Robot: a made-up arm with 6 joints. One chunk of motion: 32 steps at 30 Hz.
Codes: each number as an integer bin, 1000 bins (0 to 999) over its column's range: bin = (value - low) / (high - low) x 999, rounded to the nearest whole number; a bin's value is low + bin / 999 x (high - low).
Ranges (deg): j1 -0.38..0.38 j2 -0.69..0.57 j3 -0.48..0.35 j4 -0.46..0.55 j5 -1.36..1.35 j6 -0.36..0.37
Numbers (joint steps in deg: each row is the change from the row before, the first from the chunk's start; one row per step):
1: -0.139 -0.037 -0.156 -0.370 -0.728 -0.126
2: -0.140 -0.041 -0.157 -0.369 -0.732 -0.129
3: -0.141 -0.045 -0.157 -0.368 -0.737 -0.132
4: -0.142 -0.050 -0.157 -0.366 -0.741 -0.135
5: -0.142 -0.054 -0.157 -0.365 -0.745 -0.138
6: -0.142 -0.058 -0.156 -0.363 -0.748 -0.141
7: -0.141 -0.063 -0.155 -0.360 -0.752 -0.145
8: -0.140 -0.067 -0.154 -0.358 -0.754 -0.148
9: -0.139 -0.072 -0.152 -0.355 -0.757 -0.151
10: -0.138 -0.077 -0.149 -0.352 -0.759 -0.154
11: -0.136 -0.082 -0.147 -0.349 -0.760 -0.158
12: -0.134 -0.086 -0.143 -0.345 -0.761 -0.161
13: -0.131 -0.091 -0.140 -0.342 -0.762 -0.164
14: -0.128 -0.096 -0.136 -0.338 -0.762 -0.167
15: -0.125 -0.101 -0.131 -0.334 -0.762 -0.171
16: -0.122 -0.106 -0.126 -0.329 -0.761 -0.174
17: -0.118 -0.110 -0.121 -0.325 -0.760 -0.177
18: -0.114 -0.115 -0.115 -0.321 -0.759 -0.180
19: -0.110 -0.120 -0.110 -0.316 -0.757 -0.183
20: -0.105 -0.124 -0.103 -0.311 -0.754 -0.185
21: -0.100 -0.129 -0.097 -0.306 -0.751 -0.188
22: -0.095 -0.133 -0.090 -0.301 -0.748 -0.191
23: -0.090 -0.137 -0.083 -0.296 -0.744 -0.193
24: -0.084 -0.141 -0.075 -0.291 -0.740 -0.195
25: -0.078 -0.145 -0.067 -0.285 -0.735 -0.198
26: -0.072 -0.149 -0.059 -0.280 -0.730 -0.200
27: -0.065 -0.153 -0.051 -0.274 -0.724 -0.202
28: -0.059 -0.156 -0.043 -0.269 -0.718 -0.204
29: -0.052 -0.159 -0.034 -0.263 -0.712 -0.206
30: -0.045 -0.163 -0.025 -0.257 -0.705 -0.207
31: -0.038 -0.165 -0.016 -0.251 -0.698 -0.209
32: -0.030 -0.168 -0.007 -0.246 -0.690 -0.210
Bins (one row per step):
1: 317 518 390 89 233 320
2: 315 515 389 90 232 316
3: 314 511 389 91 230 312
4: 313 507 389 93 228 308
5: 313 504 389 94 227 304
6: 313 501 390 96 226 300
7: 314 497 391 99 224 294
8: 315 494 392 101 223 290
9: 317 490 395 104 222 286
10: 318 486 398 107 222 282
11: 321 482 401 110 221 276
12: 323 479 406 114 221 272
13: 327 475 409 117 220 268
14: 331 471 414 121 220 264
15: 335 467 420 125 220 259
16: 339 463 426 130 221 255
17: 344 460 432 134 221 250
18: 350 456 439 137 222 246
19: 355 452 445 142 222 242
20: 361 449 454 147 223 239
21: 368 445 461 152 224 235
22: 375 442 469 157 226 231
23: 381 438 478 162 227 229
24: 389 435 487 167 229 226
25: 397 432 497 173 230 222
26: 405 429 507 178 232 219
27: 414 426 516 184 234 216
28: 422 423 526 189 237 213
29: 431 421 537 195 239 211
30: 440 418 548 201 241 209
31: 450 416 558 207 244 207
32: 460 414 569 212 247 205

